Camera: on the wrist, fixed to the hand. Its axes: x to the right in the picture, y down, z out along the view.
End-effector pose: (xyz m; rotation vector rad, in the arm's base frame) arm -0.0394 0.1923 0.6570 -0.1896 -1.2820 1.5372
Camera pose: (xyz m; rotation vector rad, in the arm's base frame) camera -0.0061 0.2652 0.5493 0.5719 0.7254 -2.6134
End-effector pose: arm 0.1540 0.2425 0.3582 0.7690 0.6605 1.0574
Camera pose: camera 0.0258 0.2822 0.3567 1.9919 -0.2394 2.0748
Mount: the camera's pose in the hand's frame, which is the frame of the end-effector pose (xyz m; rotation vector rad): -0.0081 0.0751 -0.1110 0.4753 -0.4075 1.5965
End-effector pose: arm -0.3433 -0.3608 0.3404 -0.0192 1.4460 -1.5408
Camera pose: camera -0.3591 -0.2580 0.2555 0.8411 0.3630 -0.4018
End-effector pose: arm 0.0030 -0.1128 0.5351 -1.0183 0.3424 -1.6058
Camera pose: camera -0.0325 -0.1614 0.4151 -0.3732 0.3134 0.0004
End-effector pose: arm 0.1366 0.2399 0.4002 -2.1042 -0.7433 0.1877
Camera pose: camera 0.2061 0.1253 0.4079 -1.7016 0.8713 1.4744
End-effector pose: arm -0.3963 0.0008 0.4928 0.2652 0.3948 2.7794
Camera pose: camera -0.4352 -0.0969 0.4093 -0.8584 -0.4690 -1.6487
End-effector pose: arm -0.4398 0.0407 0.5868 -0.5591 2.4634 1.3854
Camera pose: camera -0.4705 -0.0176 0.7038 -1.7694 -2.3240 -0.7891
